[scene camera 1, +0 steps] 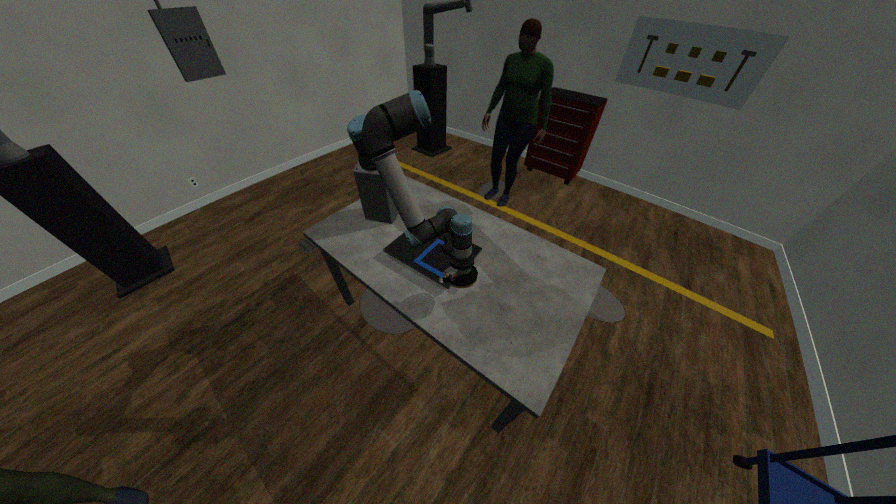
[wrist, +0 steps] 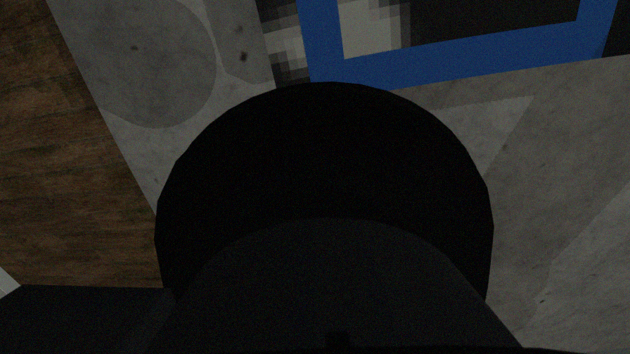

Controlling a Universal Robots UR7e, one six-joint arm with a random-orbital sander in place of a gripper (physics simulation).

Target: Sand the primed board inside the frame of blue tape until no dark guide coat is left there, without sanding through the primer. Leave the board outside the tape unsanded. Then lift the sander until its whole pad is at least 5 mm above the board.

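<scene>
The sander [scene camera 1: 462,276] [wrist: 325,160] is at the board's near right end in the scene view; its round black pad hides the board's corner there. Its height above the surface cannot be told. The dark board [scene camera 1: 401,246] [wrist: 480,15] lies on the table with a frame of blue tape [scene camera 1: 430,267] [wrist: 450,61]. In the wrist view, a pale patch [wrist: 369,32] without dark coat shows inside the tape's corner, with dark guide coat to its right. A pale blocky patch [wrist: 290,47] also shows on the strip outside the tape. No gripper fingers show.
The grey table [scene camera 1: 520,313] carries the arm's base block [scene camera 1: 377,199] at its far left. A person in green [scene camera 1: 528,84] stands behind the table, past the yellow floor line [scene camera 1: 582,243]. A red tool cabinet [scene camera 1: 567,134] stands behind the person.
</scene>
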